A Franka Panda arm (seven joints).
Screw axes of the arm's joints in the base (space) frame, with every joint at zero. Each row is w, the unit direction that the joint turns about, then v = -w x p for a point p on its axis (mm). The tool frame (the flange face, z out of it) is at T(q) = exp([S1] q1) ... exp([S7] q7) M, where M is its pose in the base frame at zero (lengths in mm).
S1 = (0, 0, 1, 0, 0, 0)
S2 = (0, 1, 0, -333, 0, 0)
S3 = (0, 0, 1, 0, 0, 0)
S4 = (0, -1, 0, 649, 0, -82.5)
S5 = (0, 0, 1, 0, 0, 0)
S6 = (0, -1, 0, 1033, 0, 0)
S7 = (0, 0, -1, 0, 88, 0)
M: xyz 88 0 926 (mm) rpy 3.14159 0 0 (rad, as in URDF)
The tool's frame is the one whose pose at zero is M.
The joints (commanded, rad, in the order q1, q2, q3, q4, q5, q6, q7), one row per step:
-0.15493, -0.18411, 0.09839, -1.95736, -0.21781, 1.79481, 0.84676
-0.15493, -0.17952, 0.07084, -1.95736, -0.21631, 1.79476, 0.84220
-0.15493, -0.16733, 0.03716, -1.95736, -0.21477, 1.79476, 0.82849
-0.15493, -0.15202, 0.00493, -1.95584, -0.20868, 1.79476, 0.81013
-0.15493, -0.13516, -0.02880, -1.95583, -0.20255, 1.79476, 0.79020
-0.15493, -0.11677, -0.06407, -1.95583, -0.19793, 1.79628, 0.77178
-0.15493, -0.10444, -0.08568, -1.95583, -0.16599, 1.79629, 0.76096
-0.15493, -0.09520, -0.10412, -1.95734, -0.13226, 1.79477, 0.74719
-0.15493, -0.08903, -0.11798, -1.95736, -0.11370, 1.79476, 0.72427
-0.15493, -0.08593, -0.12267, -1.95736, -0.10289, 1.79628, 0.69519
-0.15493, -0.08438, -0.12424, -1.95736, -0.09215, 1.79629, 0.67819
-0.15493, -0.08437, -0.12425, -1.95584, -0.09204, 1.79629, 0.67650
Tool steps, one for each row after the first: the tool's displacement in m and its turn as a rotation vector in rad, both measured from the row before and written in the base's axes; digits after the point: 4 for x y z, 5 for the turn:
-0.0005, -0.0148, -0.0022, 0.00706, 0.00474, -0.02297
0.0002, -0.0183, -0.0062, 0.00921, 0.01398, -0.02012
0.0006, -0.0172, -0.0073, 0.01357, 0.01583, -0.01522
-0.0001, -0.0179, -0.0089, 0.01414, 0.01876, -0.01531
-0.0006, -0.0187, -0.0097, 0.01260, 0.01841, -0.01781
-0.0002, -0.0090, -0.0070, 0.03510, 0.00655, -0.01948
-0.0008, -0.0070, -0.0061, 0.03654, 0.00549, -0.01444
-0.0007, -0.0058, -0.0035, 0.02155, 0.00333, 0.00353
0.0002, -0.0017, -0.0016, 0.01327, 0.00084, 0.02115
0.0002, 0.0000, -0.0009, 0.01186, -0.00025, 0.01213
0.0002, -0.0001, 0.0007, -0.00016, -0.00139, 0.00162

